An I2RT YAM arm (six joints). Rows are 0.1 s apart.
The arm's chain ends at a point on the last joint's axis. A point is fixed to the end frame.
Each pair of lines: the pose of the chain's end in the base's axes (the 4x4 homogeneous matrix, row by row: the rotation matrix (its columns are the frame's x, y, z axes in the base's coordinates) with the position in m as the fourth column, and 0 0 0 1 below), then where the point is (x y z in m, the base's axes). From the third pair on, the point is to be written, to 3 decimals.
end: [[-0.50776 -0.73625 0.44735 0.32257], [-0.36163 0.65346 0.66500 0.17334], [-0.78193 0.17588 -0.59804 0.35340], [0 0 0 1]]
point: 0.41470 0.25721 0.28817
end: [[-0.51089 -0.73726 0.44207 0.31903], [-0.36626 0.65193 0.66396 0.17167], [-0.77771 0.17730 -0.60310 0.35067], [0 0 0 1]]
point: 0.41055 0.25556 0.28460
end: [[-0.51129 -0.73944 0.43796 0.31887], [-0.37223 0.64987 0.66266 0.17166], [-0.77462 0.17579 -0.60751 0.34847], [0 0 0 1]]
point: 0.410 0.256 0.282
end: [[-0.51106 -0.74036 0.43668 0.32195], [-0.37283 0.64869 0.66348 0.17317], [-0.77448 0.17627 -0.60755 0.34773], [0 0 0 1]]
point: 0.413 0.257 0.281
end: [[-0.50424 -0.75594 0.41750 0.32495], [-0.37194 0.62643 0.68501 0.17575], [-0.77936 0.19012 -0.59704 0.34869], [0 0 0 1]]
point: 0.413 0.263 0.283
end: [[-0.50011 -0.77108 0.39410 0.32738], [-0.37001 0.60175 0.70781 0.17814], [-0.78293 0.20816 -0.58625 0.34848], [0 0 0 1]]
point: 0.413 0.269 0.284
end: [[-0.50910 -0.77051 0.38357 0.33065], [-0.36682 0.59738 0.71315 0.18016], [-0.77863 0.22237 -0.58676 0.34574], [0 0 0 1]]
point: 0.415 0.272 0.281
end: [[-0.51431 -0.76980 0.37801 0.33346], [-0.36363 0.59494 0.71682 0.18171], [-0.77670 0.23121 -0.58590 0.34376], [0 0 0 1]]
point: 0.417 0.274 0.279
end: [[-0.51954 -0.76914 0.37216 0.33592], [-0.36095 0.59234 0.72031 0.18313], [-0.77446 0.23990 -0.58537 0.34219], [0 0 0 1]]
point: 0.419 0.276 0.277
